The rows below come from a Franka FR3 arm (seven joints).
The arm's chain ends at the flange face. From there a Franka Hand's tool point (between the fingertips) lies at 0.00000 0.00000 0.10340 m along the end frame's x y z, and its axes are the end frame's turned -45 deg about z.
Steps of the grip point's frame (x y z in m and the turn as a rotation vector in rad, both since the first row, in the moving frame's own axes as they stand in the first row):
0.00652 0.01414 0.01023 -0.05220 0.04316 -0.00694
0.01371 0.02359 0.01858 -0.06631 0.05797 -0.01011
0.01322 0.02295 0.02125 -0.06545 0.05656 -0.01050
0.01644 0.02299 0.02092 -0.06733 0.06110 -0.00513
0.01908 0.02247 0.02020 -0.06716 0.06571 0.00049
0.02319 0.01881 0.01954 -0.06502 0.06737 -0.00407
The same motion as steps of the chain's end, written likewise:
0.00764 0.00475 0.01047 -0.00639 0.06743 -0.00694
0.01730 0.00642 0.01898 -0.00590 0.08788 -0.01011
0.01666 0.00628 0.02164 -0.00629 0.08627 -0.01050
0.01850 0.00420 0.02135 -0.00441 0.09081 -0.00513
0.01968 0.00229 0.02066 -0.00103 0.09395 0.00049
0.02003 -0.00291 0.01999 0.00166 0.09361 -0.00407

